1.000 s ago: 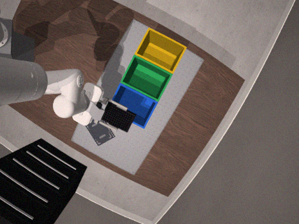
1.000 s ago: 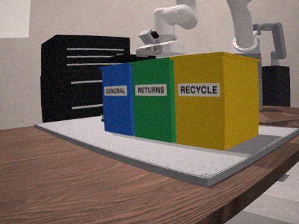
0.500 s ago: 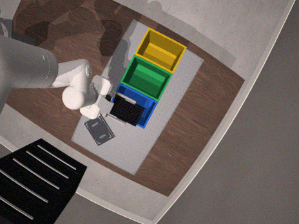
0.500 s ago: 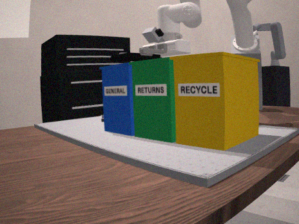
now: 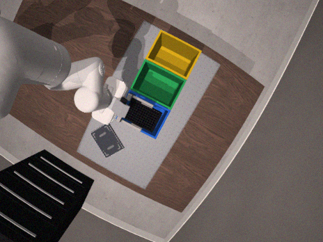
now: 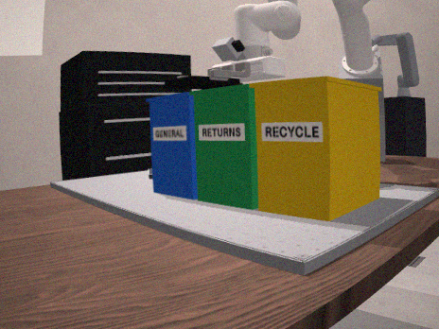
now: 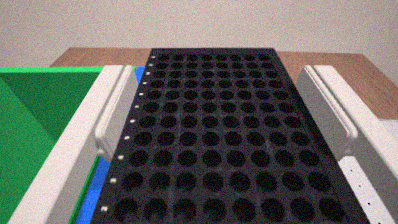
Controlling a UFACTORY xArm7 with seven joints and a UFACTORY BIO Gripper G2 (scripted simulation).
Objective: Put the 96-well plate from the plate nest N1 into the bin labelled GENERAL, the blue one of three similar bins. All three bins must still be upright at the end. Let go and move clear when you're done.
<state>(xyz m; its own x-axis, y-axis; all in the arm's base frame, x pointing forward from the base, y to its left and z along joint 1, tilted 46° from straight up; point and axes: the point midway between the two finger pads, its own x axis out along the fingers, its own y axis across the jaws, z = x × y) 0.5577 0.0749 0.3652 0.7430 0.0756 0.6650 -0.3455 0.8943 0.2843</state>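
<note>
My hand is 10 mm above the black 96-well plate. From my hand the other things lie so: green returns bin 130 mm below, 120 mm to the left, 60 mm behind; yellow recycle bin 240 mm to the left, 130 mm below, 110 mm behind; blue general bin 130 mm below.
</note>
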